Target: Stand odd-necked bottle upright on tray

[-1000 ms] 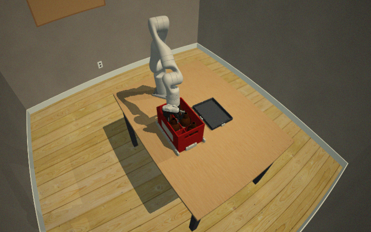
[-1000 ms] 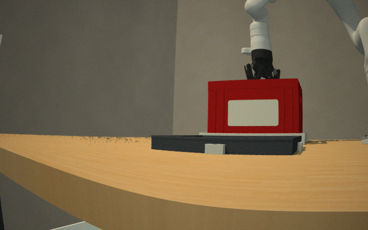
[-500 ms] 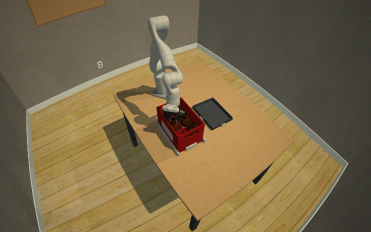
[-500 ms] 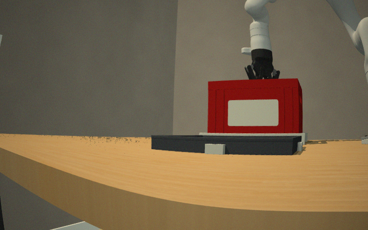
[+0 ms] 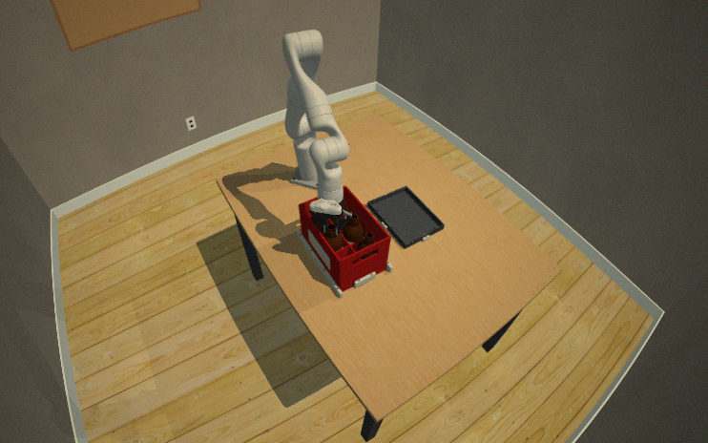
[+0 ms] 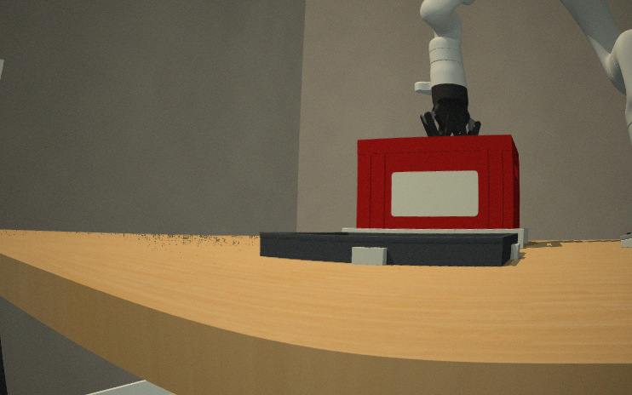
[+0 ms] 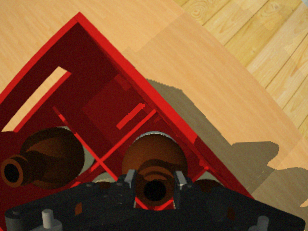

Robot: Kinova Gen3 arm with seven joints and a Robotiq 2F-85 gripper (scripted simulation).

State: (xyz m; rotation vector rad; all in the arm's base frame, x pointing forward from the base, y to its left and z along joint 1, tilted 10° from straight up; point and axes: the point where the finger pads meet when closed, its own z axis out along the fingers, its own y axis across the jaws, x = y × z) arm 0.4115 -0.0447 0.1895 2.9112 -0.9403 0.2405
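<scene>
Now: the red crate 4 cm to the left of my hand and 7 cm below it. From my hand the other things lie so: dark grey tray: 8 cm behind, 33 cm to the left, 14 cm below; glass bottle: 8 cm ahead, 10 cm to the left, 7 cm below.
</scene>
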